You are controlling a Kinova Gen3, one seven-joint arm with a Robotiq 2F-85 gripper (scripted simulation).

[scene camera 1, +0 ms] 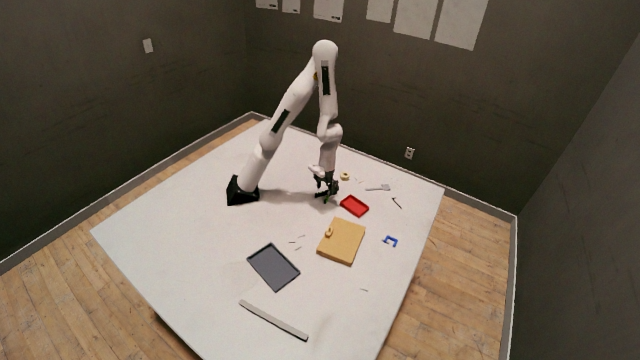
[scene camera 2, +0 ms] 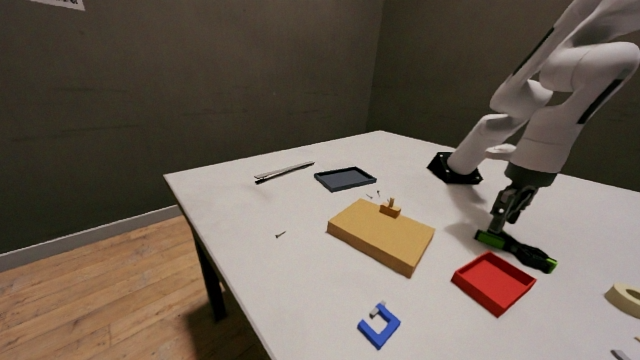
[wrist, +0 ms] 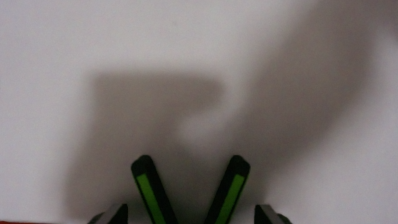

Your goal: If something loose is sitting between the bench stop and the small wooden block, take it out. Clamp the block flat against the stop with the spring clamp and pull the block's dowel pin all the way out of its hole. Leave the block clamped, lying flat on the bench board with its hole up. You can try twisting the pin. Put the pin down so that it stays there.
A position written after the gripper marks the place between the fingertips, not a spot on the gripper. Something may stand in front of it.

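The gripper [scene camera 2: 501, 226] shares the scene with a red tray [scene camera 2: 488, 279] and a grey tray [scene camera 1: 276, 268], [scene camera 2: 336, 180]. A tan bench board [scene camera 2: 400, 244], [scene camera 1: 342, 246] is visible too. In the wrist view the tan bench board is out of frame, and the grey tray is out of frame in the wrist view as well.
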